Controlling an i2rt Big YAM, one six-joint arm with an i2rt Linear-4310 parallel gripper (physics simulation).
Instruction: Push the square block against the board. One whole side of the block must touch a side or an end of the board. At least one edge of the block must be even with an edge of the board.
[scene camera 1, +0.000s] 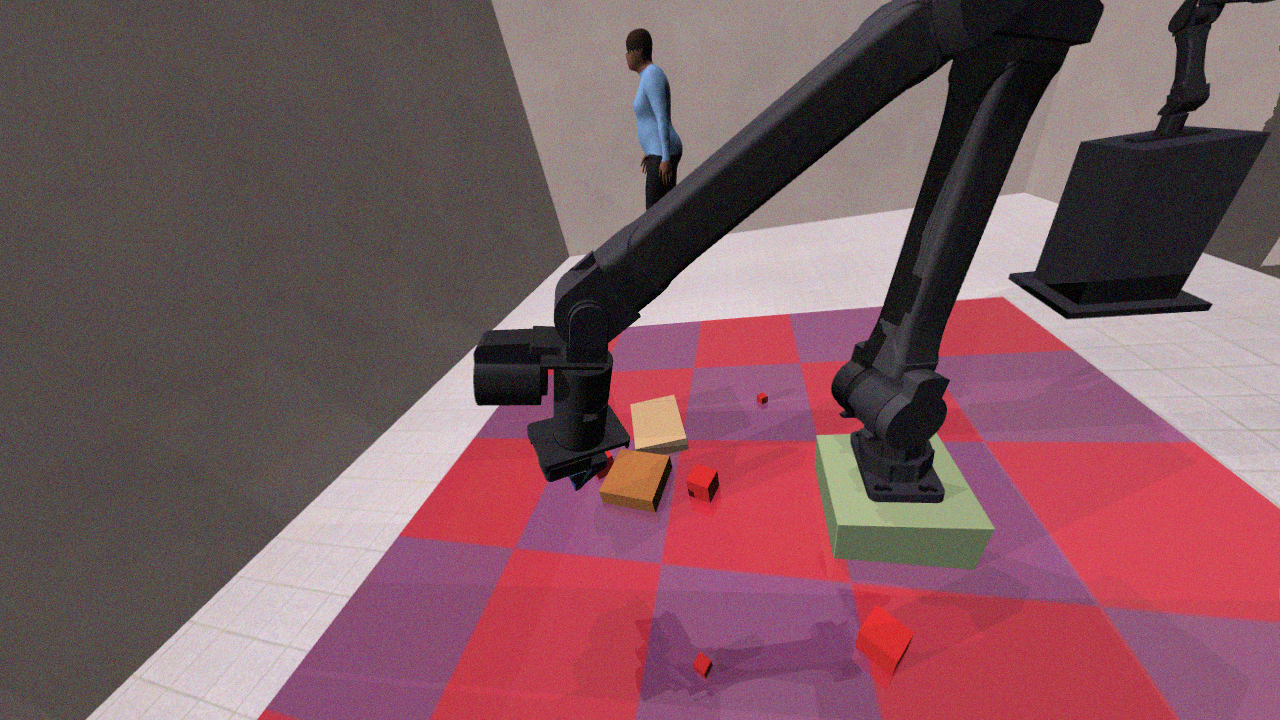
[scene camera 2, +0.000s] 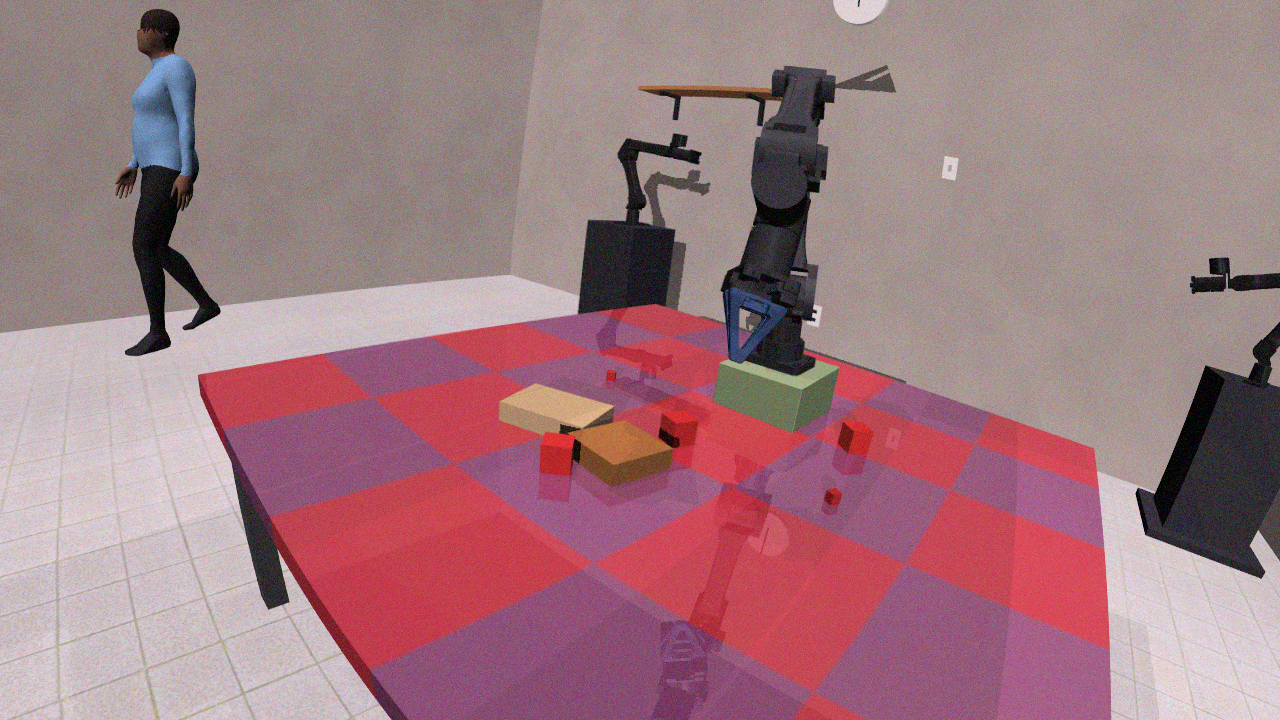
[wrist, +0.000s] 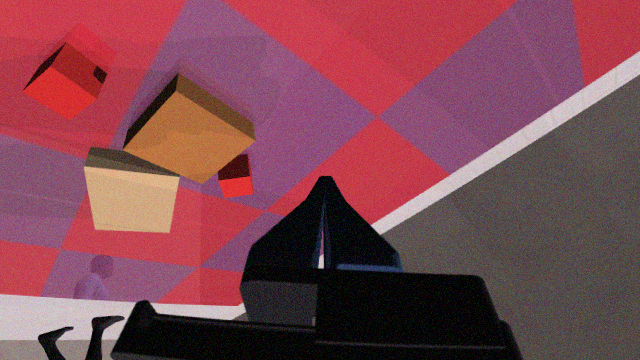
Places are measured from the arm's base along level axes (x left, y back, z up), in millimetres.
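Pixels of known places: gripper, fingertip midpoint: (scene camera 1: 575, 486) (scene camera 2: 735, 362) (wrist: 325, 184); arm's base, origin of the base link: (scene camera 1: 892, 467) (scene camera 2: 778, 362).
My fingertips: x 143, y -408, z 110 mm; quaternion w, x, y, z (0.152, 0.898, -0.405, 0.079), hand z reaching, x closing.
Ahead of a thing's pixels: the offset from my fingertips to its top centre.
The orange-brown square block @(dz -160, dx -157, dy +7 mm) (scene camera 1: 635, 477) (scene camera 2: 623, 449) (wrist: 190, 135) lies flat beside the tan board @(dz -160, dx -299, dy +21 mm) (scene camera 1: 658, 422) (scene camera 2: 553, 408) (wrist: 132, 200). The block is turned at an angle to the board: their facing sides are close at one end and spread apart in a wedge. Whether they touch at the near corner I cannot tell. My gripper (scene camera 1: 581, 483) (scene camera 2: 736, 360) (wrist: 325, 184) is shut and empty. It hangs above the table, left of the block in scene camera 1 and right of it in the wrist view, apart from both pieces.
One red cube @(dz -152, dx -191, dy -73 mm) (scene camera 1: 605, 463) (scene camera 2: 556, 454) (wrist: 235, 182) stands close to the block. A larger red cube @(dz -152, dx -150, dy +131 mm) (scene camera 1: 703, 481) (scene camera 2: 679, 428) (wrist: 70, 85) stands on its arm-base side. More red cubes lie farther off. The green base (scene camera 1: 904, 544) (scene camera 2: 760, 398) carries my arm.
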